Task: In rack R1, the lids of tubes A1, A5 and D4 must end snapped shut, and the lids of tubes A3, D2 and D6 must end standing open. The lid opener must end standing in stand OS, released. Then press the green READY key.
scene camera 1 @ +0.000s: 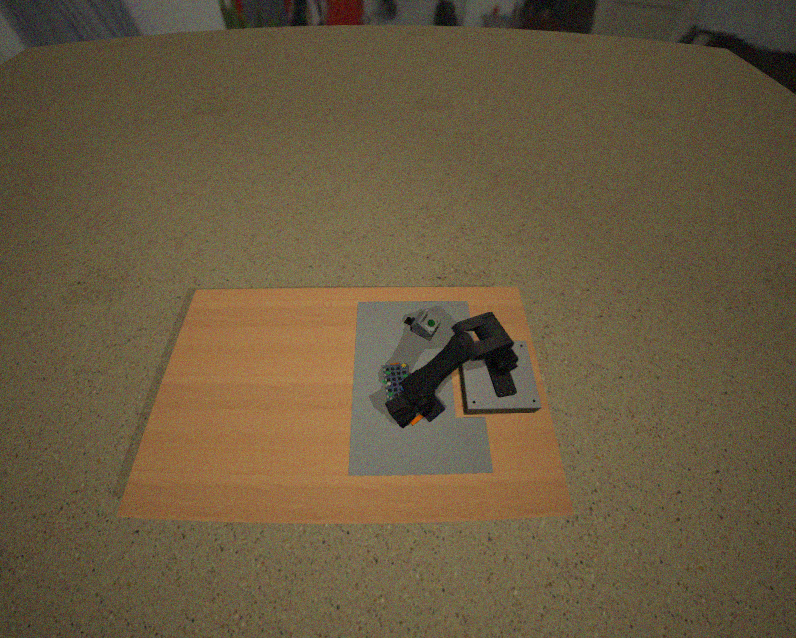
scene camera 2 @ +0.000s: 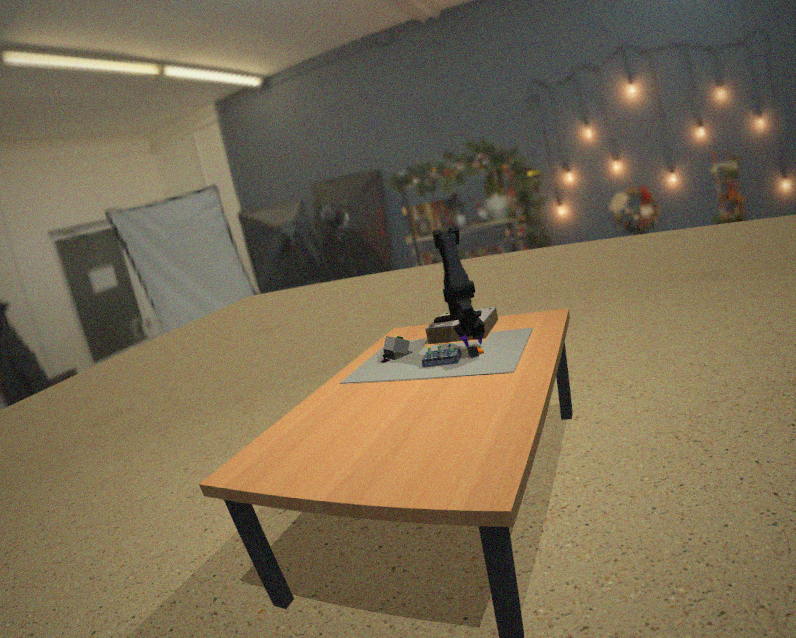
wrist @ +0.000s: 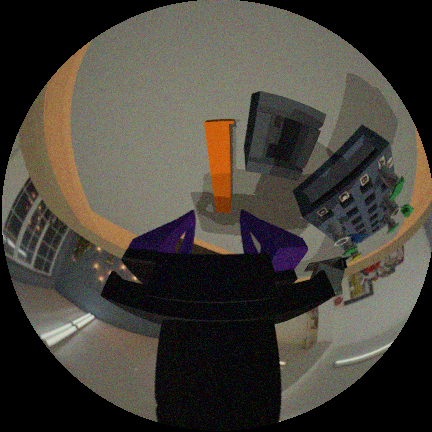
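Seen in the pictures: gripper, fingertip midpoint: [scene camera 1: 432, 409] [wrist: 217, 214]; arm's base at its link origin: [scene camera 1: 497, 368].
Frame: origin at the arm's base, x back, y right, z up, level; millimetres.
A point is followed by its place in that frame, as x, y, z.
My gripper [scene camera 2: 473, 340] @(-243, -84, -57) [wrist: 217, 214] @(-243, -84, -57) is open, its purple fingers apart above the mat, with nothing between them. The orange lid opener [scene camera 1: 416, 420] @(-305, -113, -52) [scene camera 2: 479, 350] @(-312, -111, -53) [wrist: 220, 160] @(-301, -108, -52) lies on the mat, its near end below the fingertips in the wrist view. The dark stand OS [scene camera 2: 473, 351] @(-353, -96, -39) [wrist: 300, 107] is right beside it, with no opener in it. Rack R1 [scene camera 1: 400, 380] @(-334, 26, -31) [scene camera 2: 440, 360] @(-362, 28, -52) [wrist: 332, 205] @(-327, -31, -31) is farther right in the wrist view. Several green lids and a blue lid [wrist: 357, 238] @(-332, -14, -7) stick up from it; which tubes they belong to is too small to tell. The green READY key [scene camera 1: 431, 322] @(-186, 212, 9) is on a grey box.
The grey key box [scene camera 1: 421, 326] @(-226, 202, 10) [scene camera 2: 396, 347] @(-245, 217, -16) stands beyond the rack on the grey mat [scene camera 1: 425, 455] @(-298, -225, -61) [scene camera 2: 495, 365] @(-466, -179, -61). The arm's base plate [scene camera 1: 485, 400] @(-76, -102, 1) is at the mat's right in scene view 1. The wooden table [scene camera 1: 265, 398] @(-806, 49, -65) [scene camera 2: 398, 438] @(-910, 53, -64) extends past the mat.
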